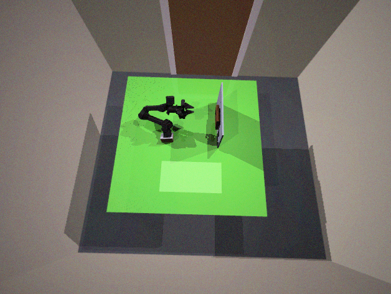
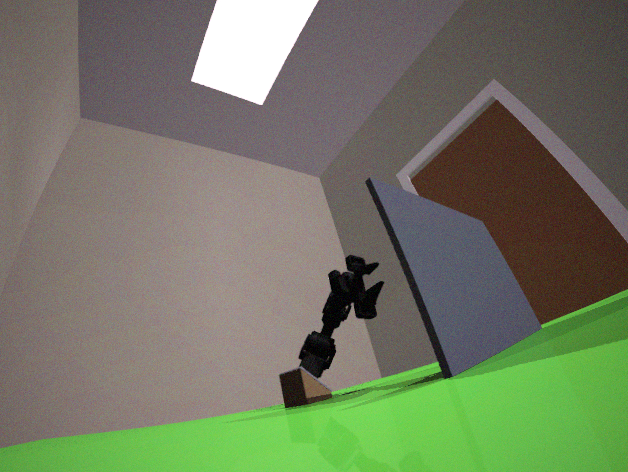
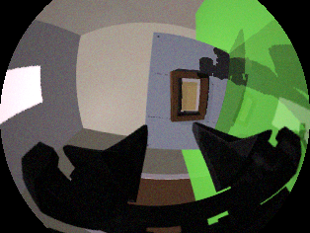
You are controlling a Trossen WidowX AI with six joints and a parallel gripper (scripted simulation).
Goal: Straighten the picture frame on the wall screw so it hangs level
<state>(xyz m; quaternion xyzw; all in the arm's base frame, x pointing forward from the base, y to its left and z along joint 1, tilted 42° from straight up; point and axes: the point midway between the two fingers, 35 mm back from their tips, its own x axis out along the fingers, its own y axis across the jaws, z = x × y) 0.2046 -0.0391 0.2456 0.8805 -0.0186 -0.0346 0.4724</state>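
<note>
My gripper tip is 20 cm short of the brown picture frame, 3 cm to the left of it and 9 cm above it. From my gripper tip the other things lie so: grey wall panel 22 cm ahead, 1 cm to the right, 11 cm below.
</note>
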